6 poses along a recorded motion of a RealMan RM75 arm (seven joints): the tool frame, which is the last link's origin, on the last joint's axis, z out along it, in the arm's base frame.
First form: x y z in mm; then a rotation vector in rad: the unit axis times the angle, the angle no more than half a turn.
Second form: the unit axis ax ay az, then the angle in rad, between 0 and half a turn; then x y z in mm. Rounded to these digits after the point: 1 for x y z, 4 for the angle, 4 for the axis.
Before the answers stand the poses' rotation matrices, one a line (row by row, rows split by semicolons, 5 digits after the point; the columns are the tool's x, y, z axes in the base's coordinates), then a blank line. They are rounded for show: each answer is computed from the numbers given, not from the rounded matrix.
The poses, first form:
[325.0, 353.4, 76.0, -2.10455, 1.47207, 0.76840]
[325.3, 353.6, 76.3, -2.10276, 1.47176, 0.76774]
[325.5, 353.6, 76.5, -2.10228, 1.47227, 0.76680]
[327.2, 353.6, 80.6, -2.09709, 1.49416, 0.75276]
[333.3, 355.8, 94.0, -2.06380, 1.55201, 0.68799]
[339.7, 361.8, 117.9, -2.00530, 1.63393, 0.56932]
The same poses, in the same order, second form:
0.27264 -0.94467 -0.18239; -0.68975 -0.32408 0.64747; -0.67076 -0.05072 -0.73994
0.27249 -0.94497 -0.18107; -0.68919 -0.32301 0.64859; -0.67139 -0.05195 -0.73928
0.27234 -0.94517 -0.18023; -0.68949 -0.32235 0.64861; -0.67115 -0.05238 -0.73947
0.26236 -0.95000 -0.16929; -0.70143 -0.30823 0.64265; -0.66270 -0.04986 -0.74723
0.23648 -0.96498 -0.11351; -0.73213 -0.25377 0.63213; -0.63880 -0.06638 -0.76651
0.19727 -0.98025 -0.01415; -0.77679 -0.16510 0.60773; -0.59807 -0.10890 -0.79401

[-0.7851, 0.5491, 0.2866, 2.6808, 325.0, 353.4, 76.0]
[-0.7849, 0.5494, 0.2866, 2.6790, 325.3, 353.6, 76.3]
[-0.7848, 0.5496, 0.2863, 2.6786, 325.5, 353.6, 76.5]
[-0.7817, 0.5570, 0.2806, 2.6827, 327.2, 353.6, 80.6]
[-0.7723, 0.5808, 0.2574, 2.6723, 333.3, 355.8, 94.0]
[-0.7571, 0.6169, 0.2150, 2.6486, 339.7, 361.8, 117.9]

